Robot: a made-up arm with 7 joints.
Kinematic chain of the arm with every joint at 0, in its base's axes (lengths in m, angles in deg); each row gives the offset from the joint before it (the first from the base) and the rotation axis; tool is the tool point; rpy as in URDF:
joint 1: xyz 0 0 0.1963 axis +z
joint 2: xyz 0 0 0 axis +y
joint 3: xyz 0 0 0.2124 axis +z
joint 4: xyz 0.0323 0 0 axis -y
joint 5: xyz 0.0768 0 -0.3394 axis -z
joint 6: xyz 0 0 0 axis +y
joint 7: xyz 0.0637 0 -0.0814 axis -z
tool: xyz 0 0 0 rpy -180 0 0
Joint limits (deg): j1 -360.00..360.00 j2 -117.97..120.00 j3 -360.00..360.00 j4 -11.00..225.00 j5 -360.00..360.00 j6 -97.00..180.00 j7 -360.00..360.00
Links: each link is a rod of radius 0.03 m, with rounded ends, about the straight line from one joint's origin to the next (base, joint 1, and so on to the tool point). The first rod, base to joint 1, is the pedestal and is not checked.
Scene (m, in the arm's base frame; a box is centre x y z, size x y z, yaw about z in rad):
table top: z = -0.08
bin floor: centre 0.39 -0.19 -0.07 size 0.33 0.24 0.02 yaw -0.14
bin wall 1: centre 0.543 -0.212 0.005 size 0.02 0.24 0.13 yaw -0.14
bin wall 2: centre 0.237 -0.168 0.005 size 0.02 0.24 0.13 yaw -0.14
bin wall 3: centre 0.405 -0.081 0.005 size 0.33 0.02 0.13 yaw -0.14
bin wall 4: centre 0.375 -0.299 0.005 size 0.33 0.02 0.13 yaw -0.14
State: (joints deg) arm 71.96 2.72 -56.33 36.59 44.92 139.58 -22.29
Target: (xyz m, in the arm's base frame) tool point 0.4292 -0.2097 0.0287
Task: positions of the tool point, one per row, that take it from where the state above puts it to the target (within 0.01 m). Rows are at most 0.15 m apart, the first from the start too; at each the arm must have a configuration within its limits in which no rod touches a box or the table.
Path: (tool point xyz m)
1: 0.2860 0.0757 0.1410
2: 0.3581 -0.0065 0.1429
3: 0.4061 -0.1061 0.1518
4: 0.4292 -0.2097 0.1639
5: 0.4356 -0.2088 0.0991
6: 0.4292 -0.2097 0.0287

